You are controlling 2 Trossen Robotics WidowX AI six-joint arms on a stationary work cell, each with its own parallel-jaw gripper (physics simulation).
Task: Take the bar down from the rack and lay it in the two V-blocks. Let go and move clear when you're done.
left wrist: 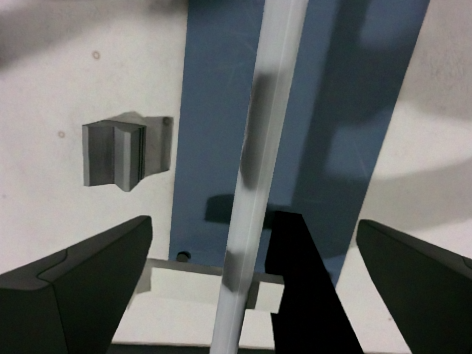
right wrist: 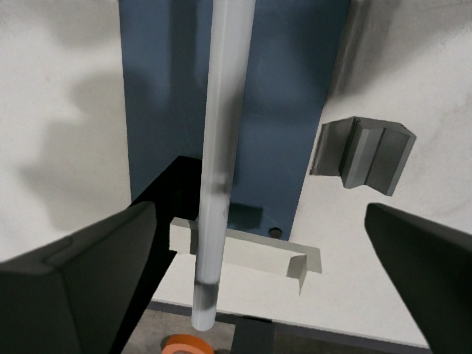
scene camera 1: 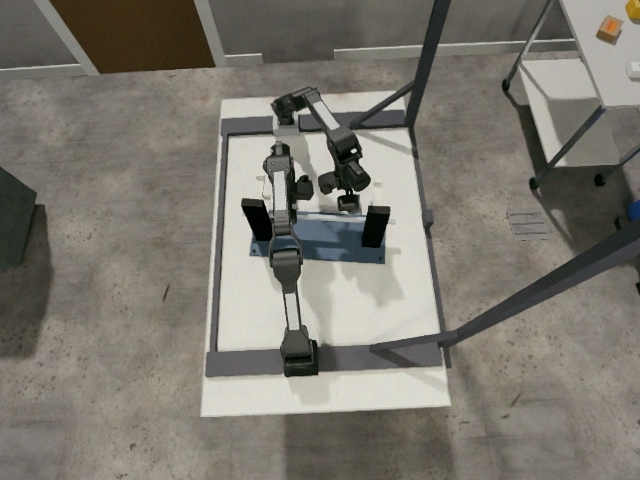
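Where they show: left gripper, between the fingertips: [left wrist: 254,228]; right gripper, between the fingertips: [right wrist: 260,213]; left arm's base, origin of its link: [scene camera 1: 300,357]; right arm's base, origin of its link: [scene camera 1: 285,118].
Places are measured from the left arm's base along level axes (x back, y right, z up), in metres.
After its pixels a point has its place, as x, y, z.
A long pale bar [scene camera 1: 336,219] @(-0.433, 0.135, 0.035) [left wrist: 250,200] @(-0.461, -0.027, 0.037) [right wrist: 215,200] @(-0.434, 0.205, 0.037) lies across the rack's cream brackets [left wrist: 175,280] @(-0.511, -0.100, 0.017) [right wrist: 260,250] @(-0.461, 0.257, 0.017), above the blue base plate [scene camera 1: 330,242] @(-0.392, 0.113, -0.065) [left wrist: 215,150] @(-0.490, -0.024, -0.065) [right wrist: 280,150] @(-0.468, 0.208, -0.065). One grey V-block [left wrist: 114,155] @(-0.574, -0.027, -0.048) stands left of the plate in the left wrist view; the other V-block [right wrist: 377,155] @(-0.546, 0.200, -0.048) stands right of it in the right wrist view. Both have empty grooves. My left gripper [left wrist: 254,228] @(-0.461, -0.019, 0.083) is open, its fingers either side of the bar in view; the arm hides its tips in the scene view. My right gripper [scene camera 1: 348,202] @(-0.467, 0.175, 0.091) [right wrist: 260,213] @(-0.467, 0.175, 0.091) is open over the bar near its other end.
Black rack posts [scene camera 1: 255,219] @(-0.411, -0.120, 0.113) [scene camera 1: 376,227] @(-0.365, 0.254, 0.106) rise close beside the bar's ends. Both arms reach over the white table [scene camera 1: 330,395] @(0.109, 0.084, -0.073), close to each other. Dark frame beams [scene camera 1: 429,56] @(-0.870, 0.456, 0.282) rise at the table's right side. An orange ring [right wrist: 185,345] lies on the floor.
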